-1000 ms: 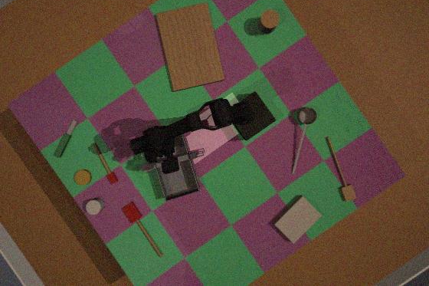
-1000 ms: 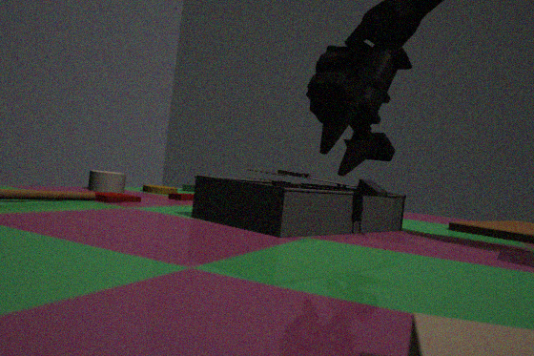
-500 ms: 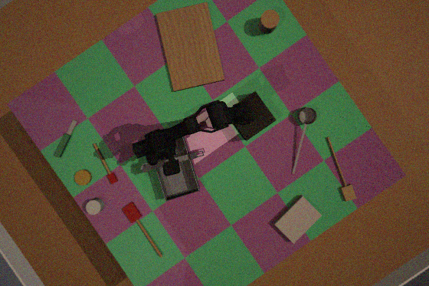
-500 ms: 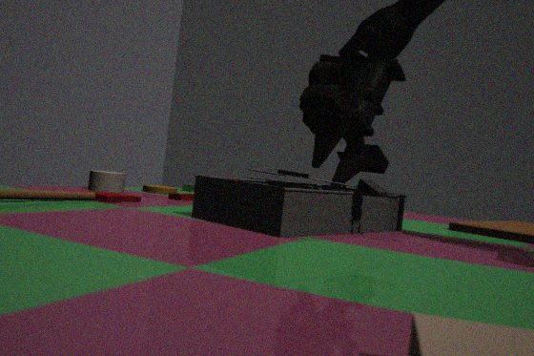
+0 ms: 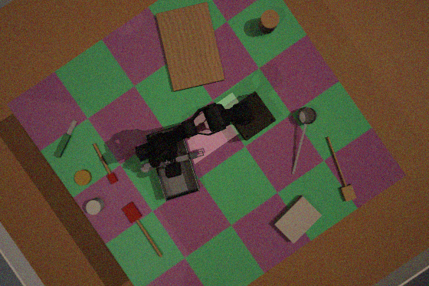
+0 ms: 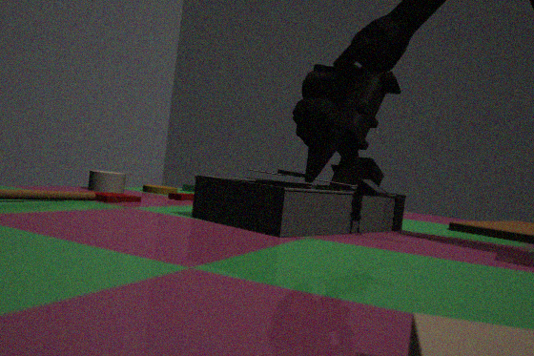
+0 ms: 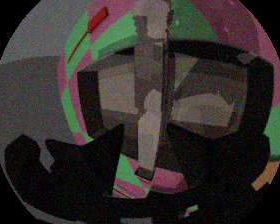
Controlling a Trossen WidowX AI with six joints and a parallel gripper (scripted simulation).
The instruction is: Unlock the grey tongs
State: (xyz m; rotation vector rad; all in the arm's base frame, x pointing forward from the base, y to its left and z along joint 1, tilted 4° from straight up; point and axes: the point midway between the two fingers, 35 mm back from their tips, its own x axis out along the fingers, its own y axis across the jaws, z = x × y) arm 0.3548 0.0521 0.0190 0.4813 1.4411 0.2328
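Now: gripper tip 1 cm short of the roasting tin and 2 cm above it. Round my gripper tip: beige block: 39 cm behind, 46 cm to the left, 4 cm below; wooden board: 27 cm behind, 45 cm to the right, 4 cm below; knife: 41 cm ahead, 31 cm to the right, 4 cm below.
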